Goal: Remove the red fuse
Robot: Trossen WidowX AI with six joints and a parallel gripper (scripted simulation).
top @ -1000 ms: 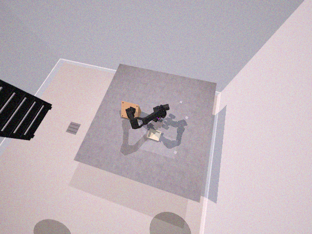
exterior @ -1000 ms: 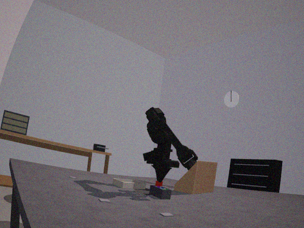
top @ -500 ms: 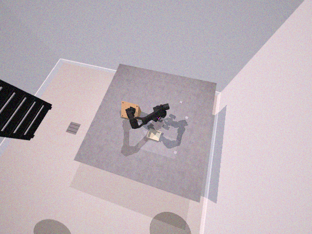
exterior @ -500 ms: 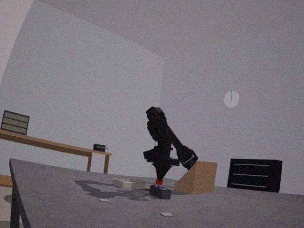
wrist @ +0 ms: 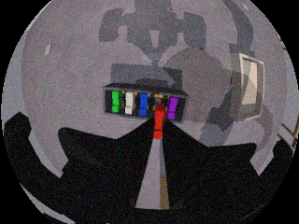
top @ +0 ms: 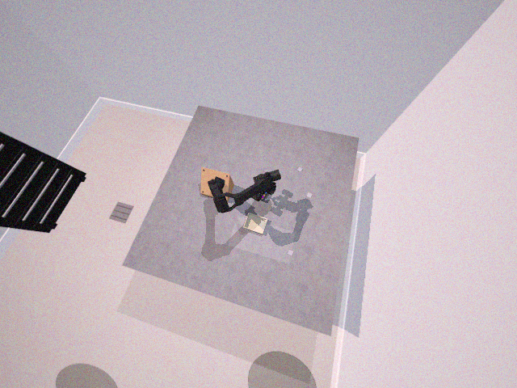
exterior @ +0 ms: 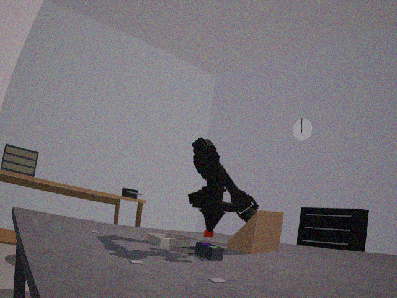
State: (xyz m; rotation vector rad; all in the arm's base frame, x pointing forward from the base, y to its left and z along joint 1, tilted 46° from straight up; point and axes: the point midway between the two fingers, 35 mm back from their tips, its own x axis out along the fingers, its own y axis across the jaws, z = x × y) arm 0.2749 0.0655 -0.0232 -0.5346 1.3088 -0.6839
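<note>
Now: gripper tip 20 cm to the left of the pale tray, 8 cm above it and 3 cm short of it. Also, from my gripper tip: blue fuse (6 cm below, 2 cm to the left); purple fuse (6 cm below, 2 cm to the right); red fuse (1 cm below).
</note>
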